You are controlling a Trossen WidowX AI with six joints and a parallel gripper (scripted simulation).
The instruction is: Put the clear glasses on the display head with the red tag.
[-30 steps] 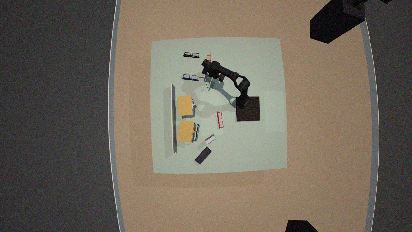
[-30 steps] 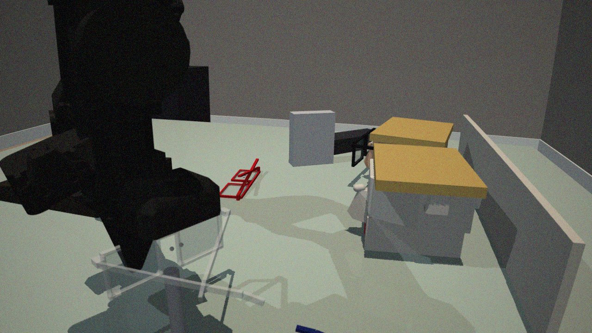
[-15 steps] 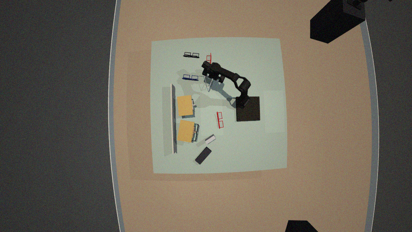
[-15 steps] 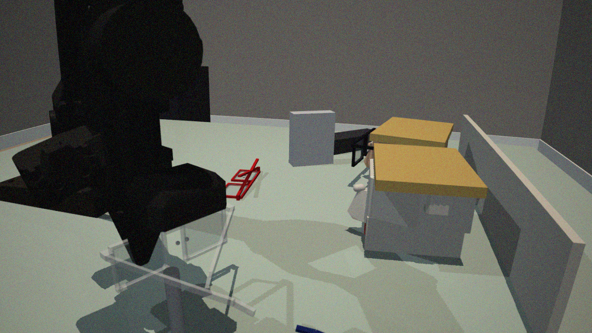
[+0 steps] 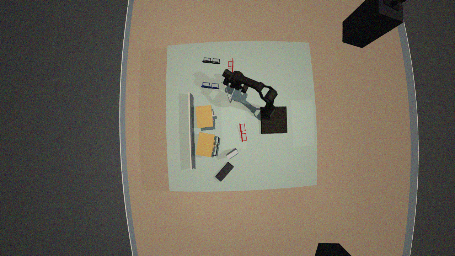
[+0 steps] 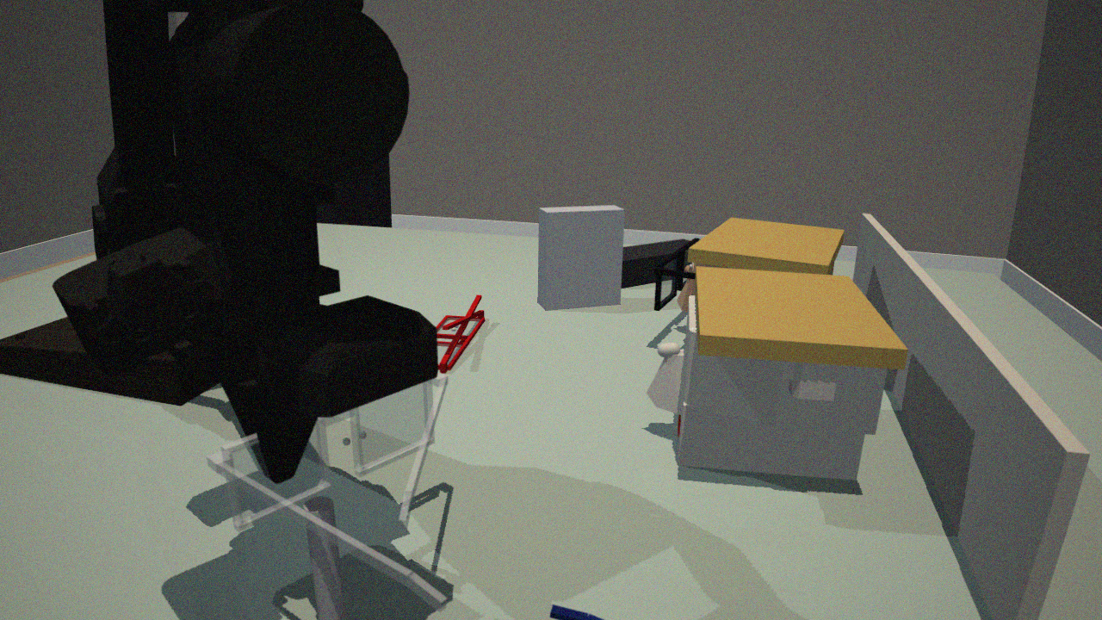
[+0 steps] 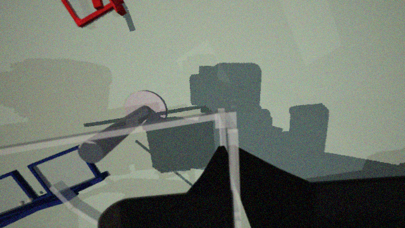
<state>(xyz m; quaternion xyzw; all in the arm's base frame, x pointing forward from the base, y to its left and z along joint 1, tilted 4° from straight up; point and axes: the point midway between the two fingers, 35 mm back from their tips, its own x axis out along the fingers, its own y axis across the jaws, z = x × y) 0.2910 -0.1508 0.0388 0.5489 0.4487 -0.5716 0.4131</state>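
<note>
The pale round peg lies 6 cm ahead of my gripper tip, 4 cm to the right of it and 4 cm below it. The rest, counted from my gripper tip: wall panel 29 cm ahead, 40 cm to the left, 1 cm below; dark block 2 cm behind, 68 cm to the left, 4 cm below; white box 6 cm behind, 52 cm to the left, 1 cm below.
</note>
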